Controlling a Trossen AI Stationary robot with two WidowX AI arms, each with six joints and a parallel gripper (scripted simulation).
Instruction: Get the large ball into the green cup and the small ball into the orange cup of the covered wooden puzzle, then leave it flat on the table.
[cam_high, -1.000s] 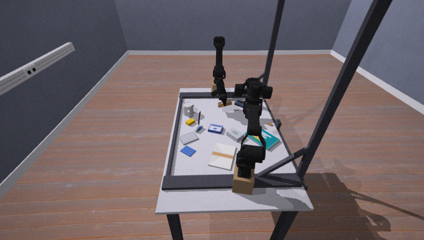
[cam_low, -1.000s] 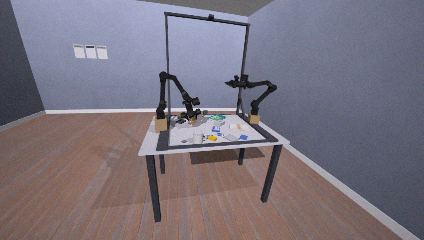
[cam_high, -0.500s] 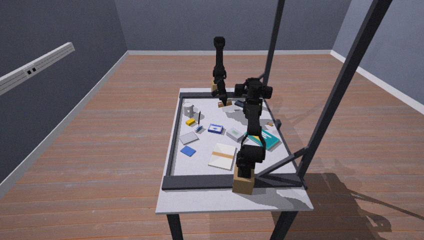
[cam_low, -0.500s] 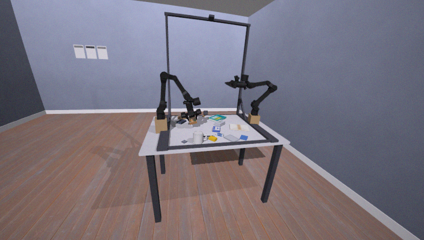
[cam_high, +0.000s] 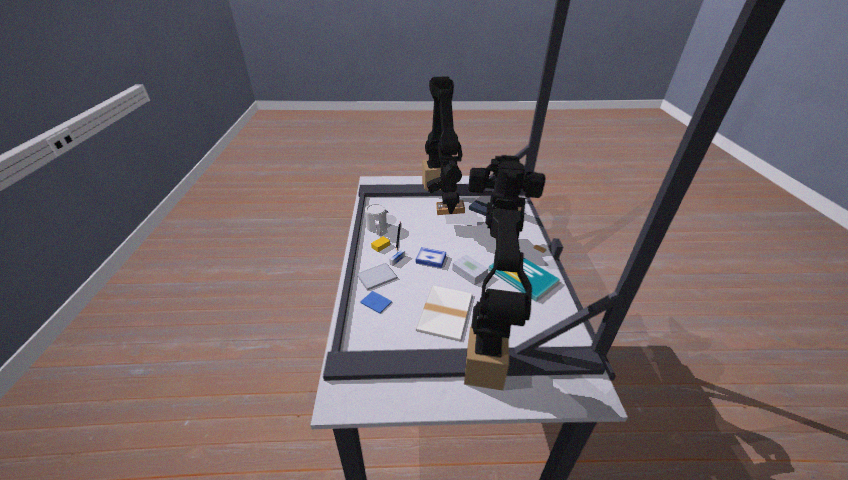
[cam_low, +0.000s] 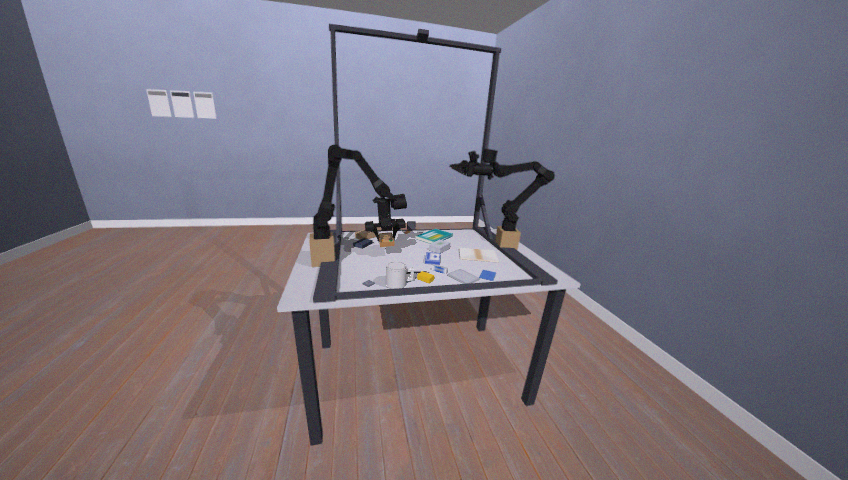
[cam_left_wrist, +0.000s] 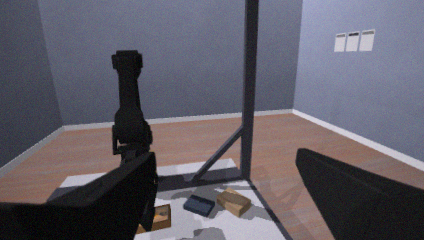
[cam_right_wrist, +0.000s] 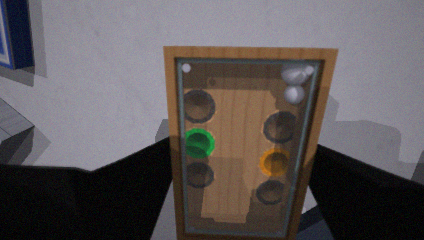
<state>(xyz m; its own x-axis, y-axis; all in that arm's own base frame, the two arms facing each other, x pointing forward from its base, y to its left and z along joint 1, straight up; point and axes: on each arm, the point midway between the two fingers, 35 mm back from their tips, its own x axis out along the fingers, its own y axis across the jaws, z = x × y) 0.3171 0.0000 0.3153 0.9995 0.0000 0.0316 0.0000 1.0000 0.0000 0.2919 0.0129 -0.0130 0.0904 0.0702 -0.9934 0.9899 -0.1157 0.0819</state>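
Now: right hand 3 cm above the covered wooden puzzle.
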